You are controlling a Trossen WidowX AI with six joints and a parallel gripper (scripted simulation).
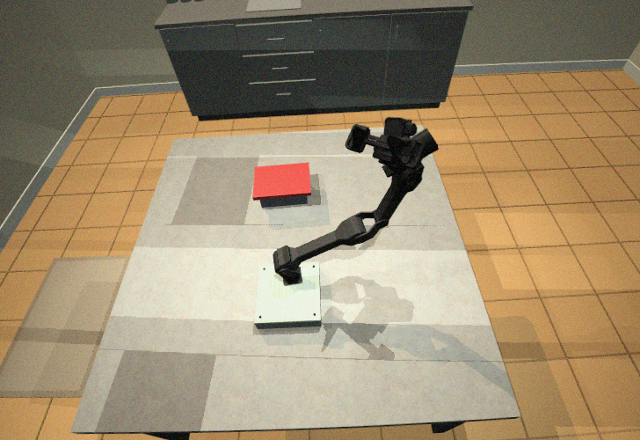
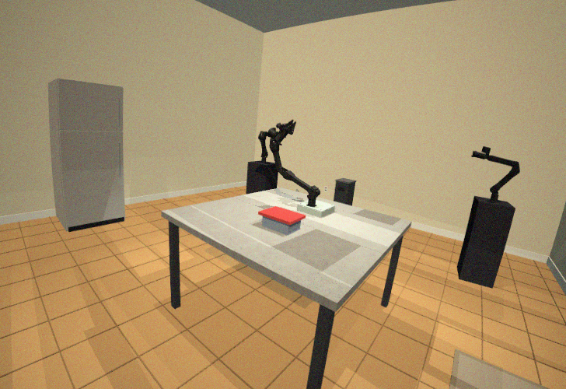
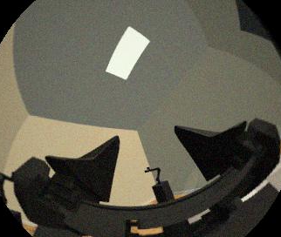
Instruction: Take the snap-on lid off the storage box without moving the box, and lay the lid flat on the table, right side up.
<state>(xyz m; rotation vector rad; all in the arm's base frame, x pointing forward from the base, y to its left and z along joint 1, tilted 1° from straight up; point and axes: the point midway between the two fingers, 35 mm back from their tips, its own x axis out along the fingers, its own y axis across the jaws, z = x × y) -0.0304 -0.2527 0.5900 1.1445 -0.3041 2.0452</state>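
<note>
My gripper tip is 590 mm above the red lid, 460 mm short of it and 230 mm to the right of it. Also, from my gripper tip: grey storage box (630 mm below, 460 mm ahead, 230 mm to the left).
</note>
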